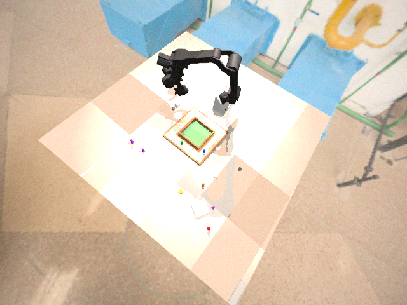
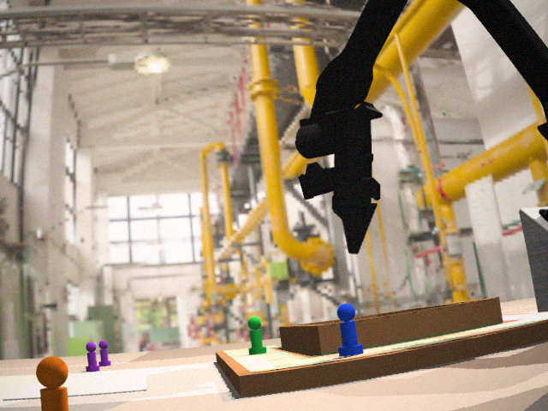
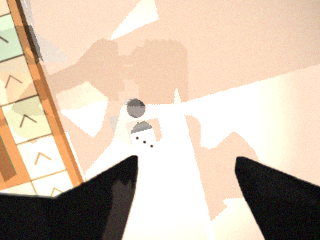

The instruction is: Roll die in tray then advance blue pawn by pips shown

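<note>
The white die is 11 cm below my gripper tip, 2 cm to the left of it and 1 cm behind it. The rest, counted from my gripper tip: blue pawn: 37 cm to the left, 13 cm ahead, 10 cm below; then green pawn: 24 cm to the left, 18 cm ahead, 10 cm below; then orange pawn: 49 cm to the left, 28 cm ahead, 11 cm below.
</note>
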